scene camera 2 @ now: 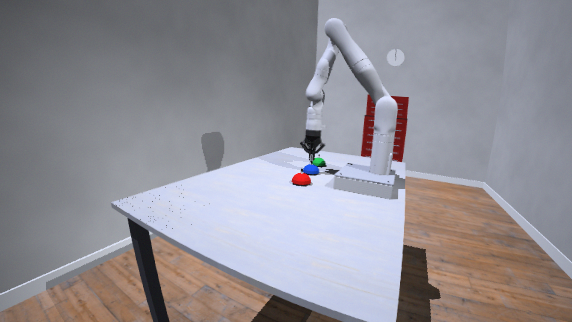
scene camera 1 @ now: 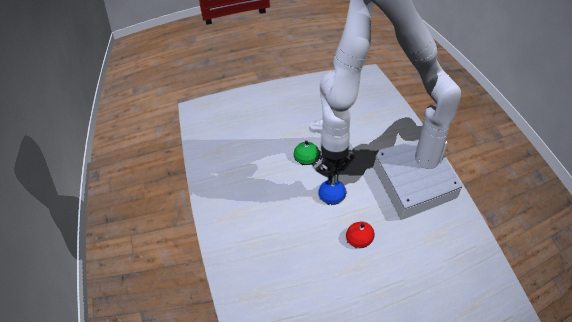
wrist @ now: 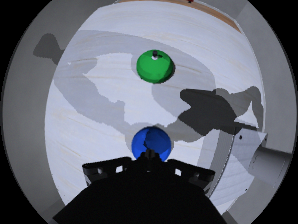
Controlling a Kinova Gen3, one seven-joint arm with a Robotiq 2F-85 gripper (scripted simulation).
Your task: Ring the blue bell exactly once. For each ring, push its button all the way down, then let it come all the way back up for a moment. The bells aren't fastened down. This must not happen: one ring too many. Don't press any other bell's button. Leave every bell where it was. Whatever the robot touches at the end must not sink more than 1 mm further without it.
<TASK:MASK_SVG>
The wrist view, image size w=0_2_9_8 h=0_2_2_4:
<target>gripper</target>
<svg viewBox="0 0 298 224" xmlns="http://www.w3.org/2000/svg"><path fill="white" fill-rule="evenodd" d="M227 224L211 200L205 195L211 187L215 171L176 159L168 159L167 162L164 162L160 158L159 153L155 153L155 150L150 149L142 152L136 160L126 156L83 164L83 173L88 187L83 189L52 218L58 224Z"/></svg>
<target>blue bell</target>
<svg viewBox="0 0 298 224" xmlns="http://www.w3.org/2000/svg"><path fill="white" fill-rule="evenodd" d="M138 131L133 137L131 145L133 156L136 159L140 156L141 152L146 152L146 149L155 150L155 153L159 153L162 161L169 157L171 140L165 131L157 127L146 127Z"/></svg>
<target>green bell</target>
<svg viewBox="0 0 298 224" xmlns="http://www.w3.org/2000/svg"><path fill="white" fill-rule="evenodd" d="M138 58L136 70L144 81L153 84L161 83L168 80L173 72L173 62L163 51L149 50Z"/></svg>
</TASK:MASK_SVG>
